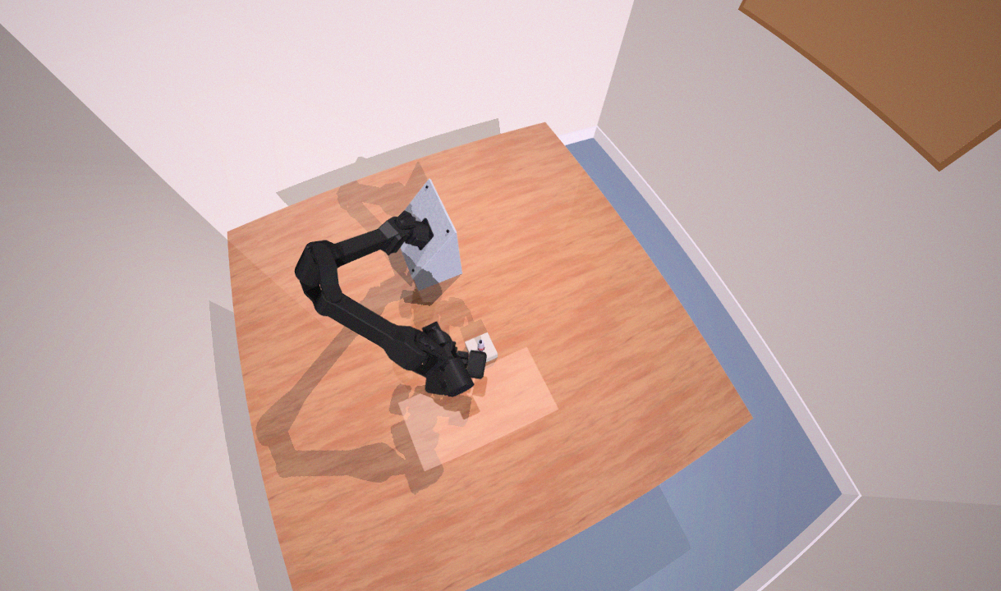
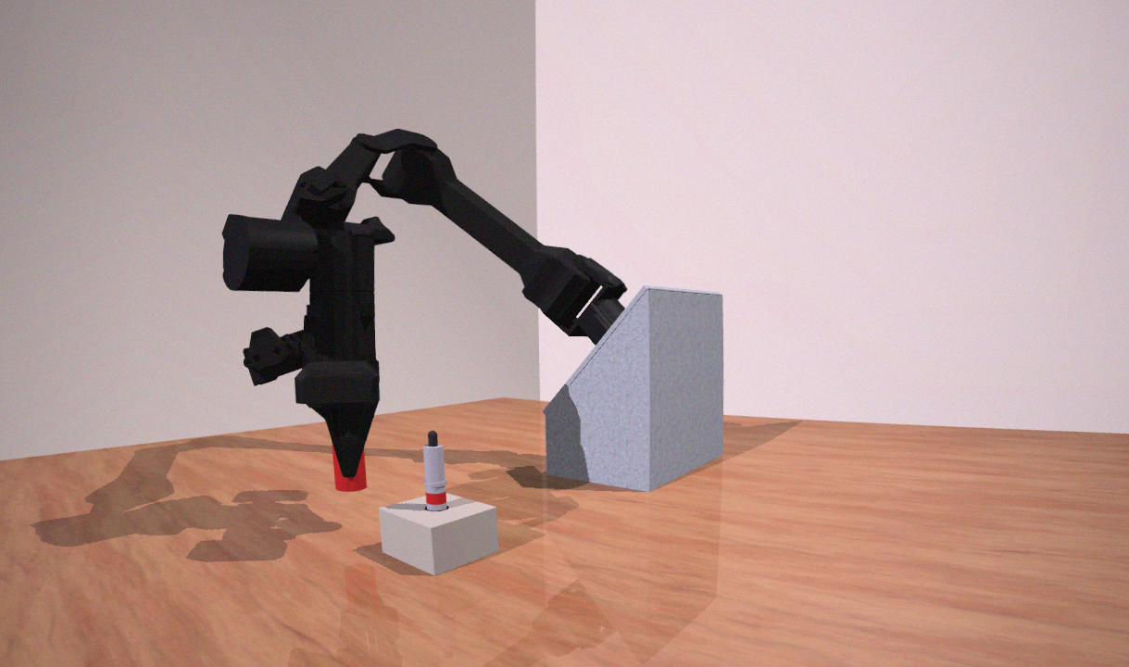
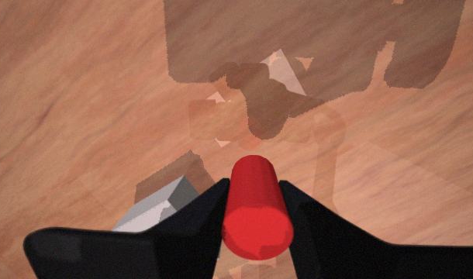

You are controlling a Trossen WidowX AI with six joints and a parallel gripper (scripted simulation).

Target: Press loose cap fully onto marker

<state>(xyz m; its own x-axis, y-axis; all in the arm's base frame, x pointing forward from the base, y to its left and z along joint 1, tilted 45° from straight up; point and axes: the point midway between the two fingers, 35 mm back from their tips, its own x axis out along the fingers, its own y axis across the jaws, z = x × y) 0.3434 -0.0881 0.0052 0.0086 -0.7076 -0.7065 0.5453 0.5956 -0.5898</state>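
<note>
Right now my gripper tip is 20 mm past the holder block, 100 mm to the right of it and 30 mm above it. From my gripper tip the other things lie so: marker cap (10 mm above).
</note>
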